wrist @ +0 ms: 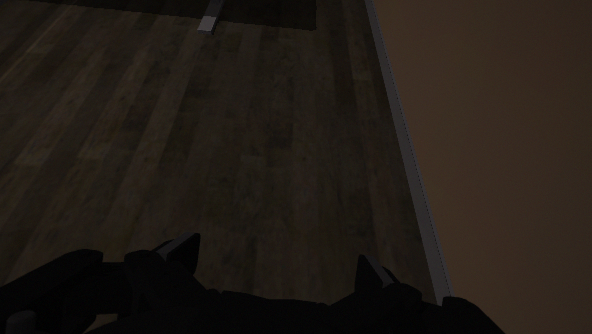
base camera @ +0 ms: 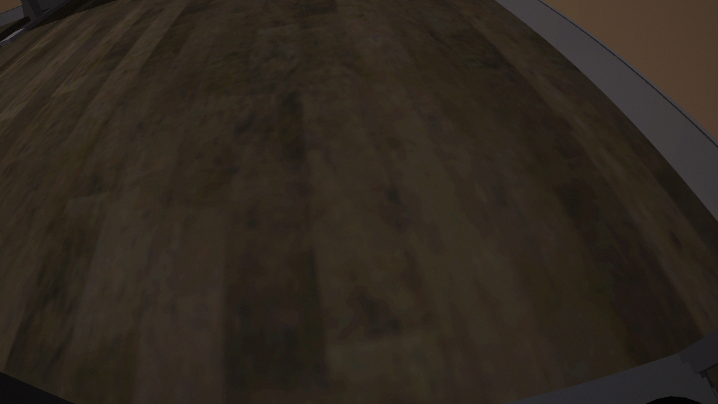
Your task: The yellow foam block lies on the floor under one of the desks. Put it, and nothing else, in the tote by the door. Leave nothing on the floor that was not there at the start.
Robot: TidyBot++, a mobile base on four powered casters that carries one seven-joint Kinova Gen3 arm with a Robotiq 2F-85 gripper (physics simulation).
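Places are measured from the arm's base along level axes (x down, y left, z ahead), in centimetres.
Pixels of known places: gripper, fingertip midpoint: (wrist: 277,261).
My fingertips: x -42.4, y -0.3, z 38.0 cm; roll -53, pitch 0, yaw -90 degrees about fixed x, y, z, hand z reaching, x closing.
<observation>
Behind a point stands the place of what it marks.
My gripper (wrist: 277,261) @(x -42.4, y -0.3, z 38.0 cm) is open at the bottom of the wrist view, its two dark fingertips wide apart. Floorboards show between them, and the gripper holds no object. The yellow foam block does not show in the base camera view or the wrist view. The tote by the door does not show in either view. Both views are dim.
A wall (base camera: 667,45) @(x 23.5, y -53.6, z 58.5 cm) (wrist: 505,125) @(x -10.1, y -51.0, z 88.4 cm) with a grey baseboard (base camera: 617,85) @(x 35.9, y -51.7, z 64.9 cm) (wrist: 412,170) @(x 34.1, y -48.2, z 104.5 cm) runs along the right. A grey metal foot (wrist: 207,25) @(x 37.1, y 61.8, z 193.2 cm) stands at the top of the wrist view by a dark shadow. Grey legs (base camera: 34,11) @(x 32.6, y 185.9, z 212.0 cm) show at the base view's top left.
</observation>
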